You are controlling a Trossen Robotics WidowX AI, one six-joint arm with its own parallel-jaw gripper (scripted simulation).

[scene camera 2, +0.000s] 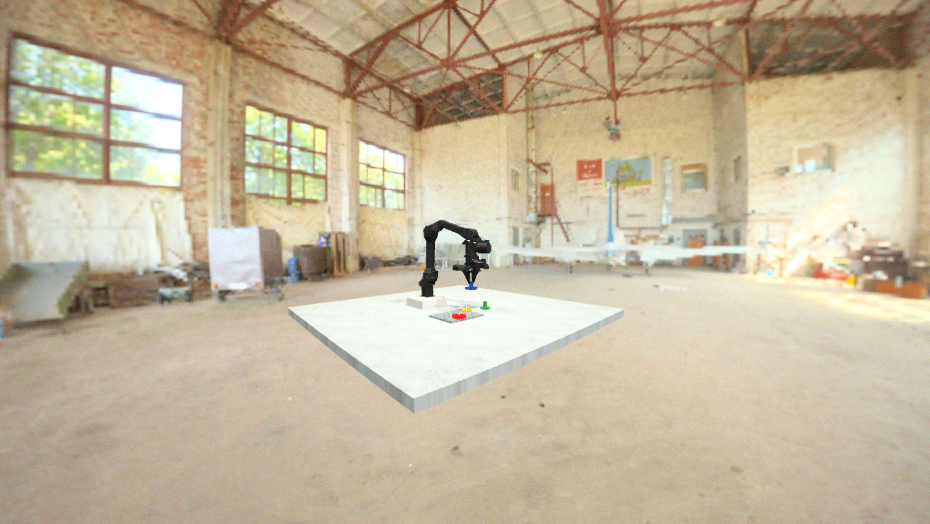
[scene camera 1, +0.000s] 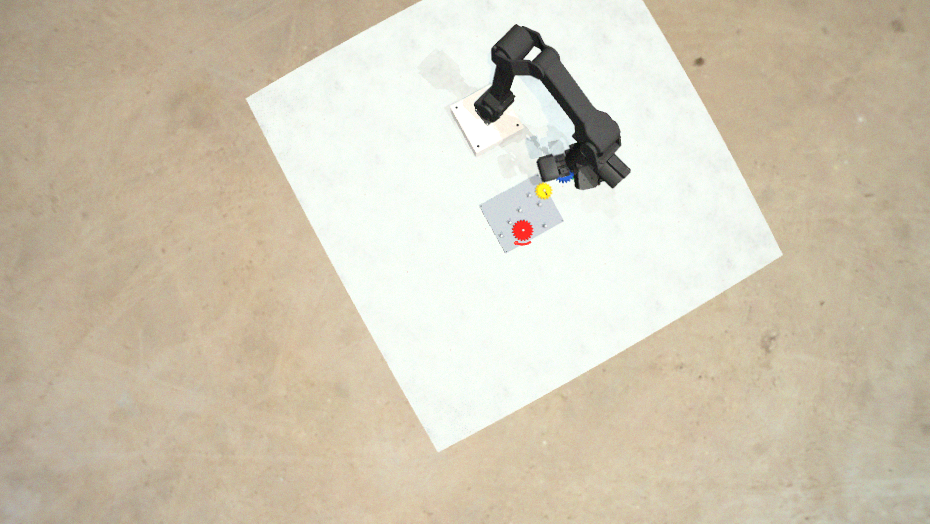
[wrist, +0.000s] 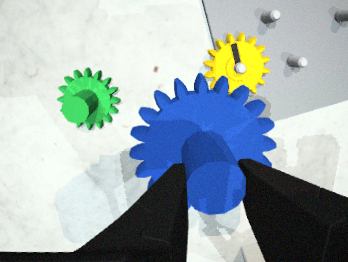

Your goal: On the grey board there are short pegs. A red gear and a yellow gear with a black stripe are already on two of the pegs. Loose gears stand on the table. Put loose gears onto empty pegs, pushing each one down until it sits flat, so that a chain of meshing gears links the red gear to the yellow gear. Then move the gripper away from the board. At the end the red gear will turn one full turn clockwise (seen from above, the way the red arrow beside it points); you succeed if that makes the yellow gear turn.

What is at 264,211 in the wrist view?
My gripper.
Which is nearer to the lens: the large blue gear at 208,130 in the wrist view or the small green gear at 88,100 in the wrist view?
The large blue gear.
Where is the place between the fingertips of my gripper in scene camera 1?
At 565,169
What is my gripper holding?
A large blue gear.
